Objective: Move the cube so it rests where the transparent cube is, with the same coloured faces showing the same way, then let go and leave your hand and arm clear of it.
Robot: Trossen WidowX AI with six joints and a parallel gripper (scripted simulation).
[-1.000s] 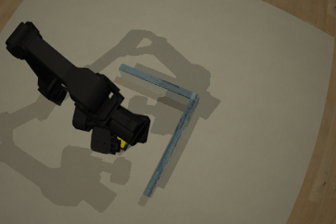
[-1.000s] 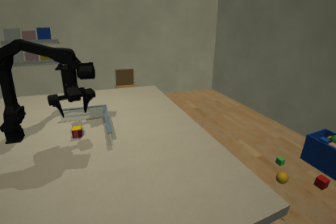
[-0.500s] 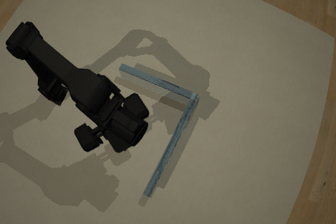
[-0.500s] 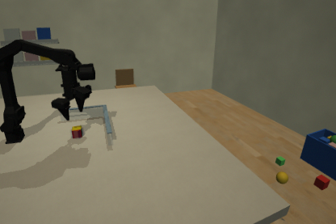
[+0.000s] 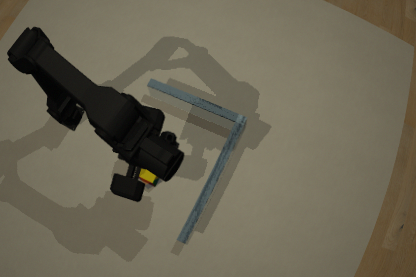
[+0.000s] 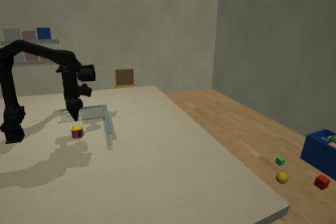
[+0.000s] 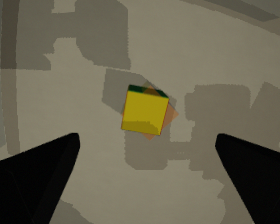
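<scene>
Now: the transparent cube 110 mm below my hand and 10 mm to the right of it.
</scene>
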